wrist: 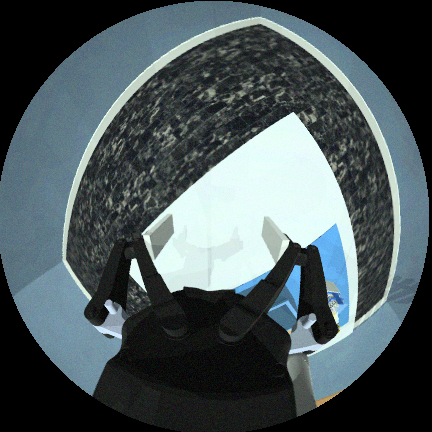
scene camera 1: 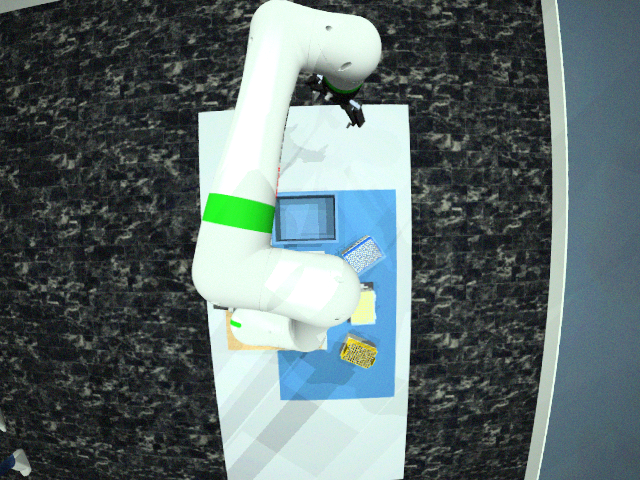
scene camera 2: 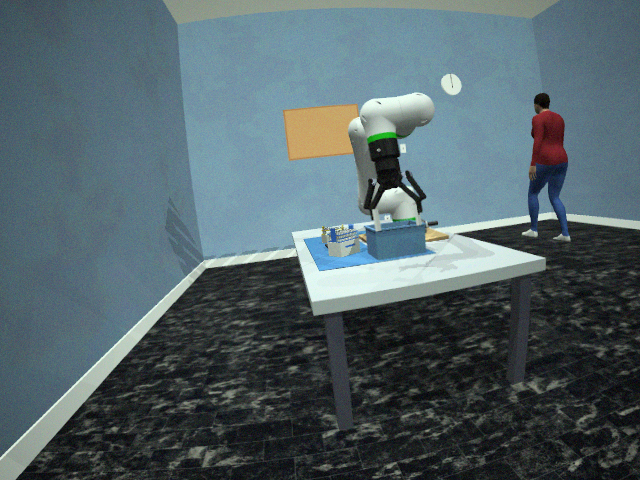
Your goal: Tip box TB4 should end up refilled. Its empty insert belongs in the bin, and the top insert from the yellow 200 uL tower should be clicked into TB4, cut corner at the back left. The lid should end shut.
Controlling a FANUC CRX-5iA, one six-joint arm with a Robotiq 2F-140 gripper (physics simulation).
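My gripper (scene camera 1: pixel 336 103) (scene camera 2: pixel 398 218) (wrist: pixel 217 224) is open and empty, raised above the table's far end in the scene camera 1 view. The blue bin (scene camera 1: pixel 336 219) (scene camera 2: pixel 395 243) stands on the mat. A yellow gridded rack (scene camera 1: pixel 359 353) sits at an angle on the mat; a pale yellow gridded piece (scene camera 1: pixel 364 307) lies between it and a blue-edged white rack (scene camera 1: pixel 362 254) (scene camera 2: pixel 344 243). I cannot tell which of these is the 200 uL tower. TB4 cannot be identified; its insert and lid cannot be made out. The arm hides part of the work area.
The blue mat (scene camera 1: pixel 336 384) (scene camera 2: pixel 325 261) lies on the white table (scene camera 1: pixel 372 155) (scene camera 2: pixel 429 283) (wrist: pixel 280 165). A wooden board (scene camera 1: pixel 232 341) (scene camera 2: pixel 438 235) lies partly under the arm's view in scene camera 1. A person (scene camera 2: pixel 549 139) stands beyond the table.
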